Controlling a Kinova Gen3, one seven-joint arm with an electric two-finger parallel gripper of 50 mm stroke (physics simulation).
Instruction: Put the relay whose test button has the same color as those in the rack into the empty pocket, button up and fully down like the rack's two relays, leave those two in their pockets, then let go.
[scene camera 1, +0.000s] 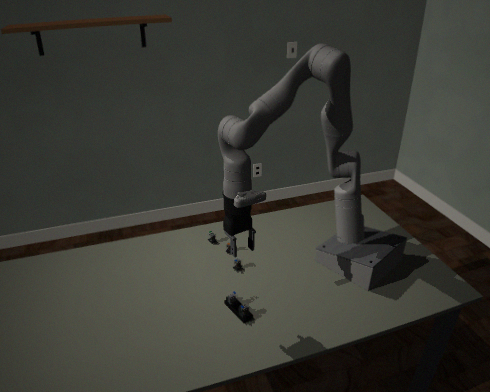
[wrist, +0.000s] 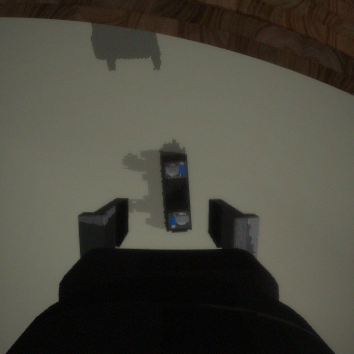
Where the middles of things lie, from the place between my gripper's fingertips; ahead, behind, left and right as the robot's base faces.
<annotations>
My hand is 22 cm above the black rack (wrist: 175, 190) and 1 cm short of it.
</annotations>
